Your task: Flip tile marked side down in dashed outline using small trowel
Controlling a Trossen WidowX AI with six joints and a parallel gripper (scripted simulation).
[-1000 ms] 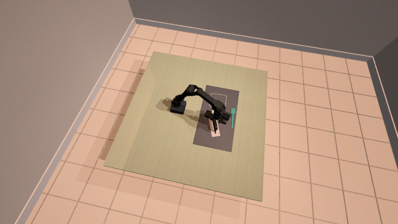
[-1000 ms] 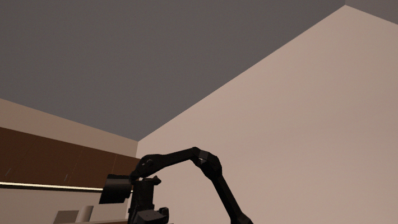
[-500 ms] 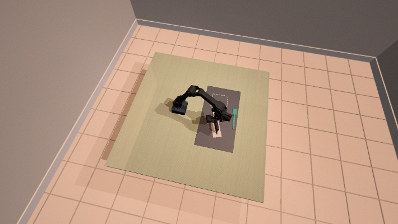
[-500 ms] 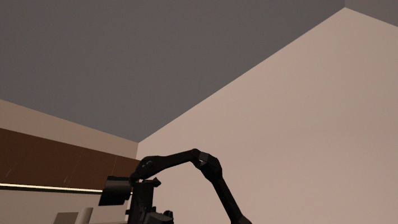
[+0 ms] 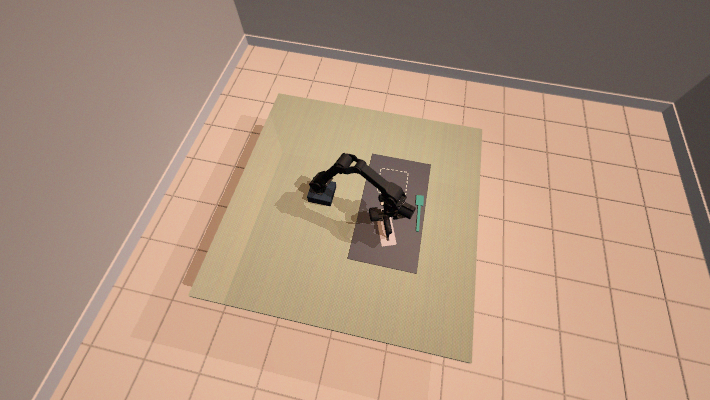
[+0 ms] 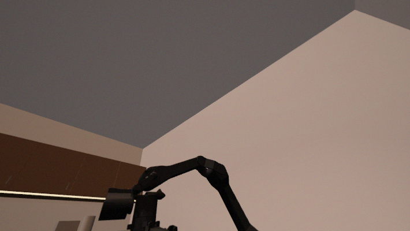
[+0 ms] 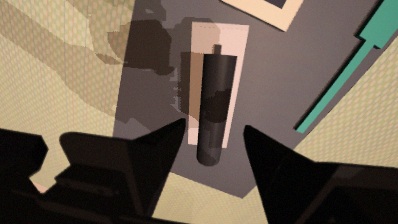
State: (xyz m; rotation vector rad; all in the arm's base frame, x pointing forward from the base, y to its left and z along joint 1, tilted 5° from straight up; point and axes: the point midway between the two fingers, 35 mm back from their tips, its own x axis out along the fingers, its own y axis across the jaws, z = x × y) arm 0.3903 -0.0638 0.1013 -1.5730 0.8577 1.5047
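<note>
The dark mat is 120 mm to the left of my gripper tip and 120 mm below it. Round my gripper tip: tile: 30 mm behind, 160 mm to the left, 90 mm below; then teal flat tool: 130 mm ahead, 160 mm to the left, 90 mm below.
</note>
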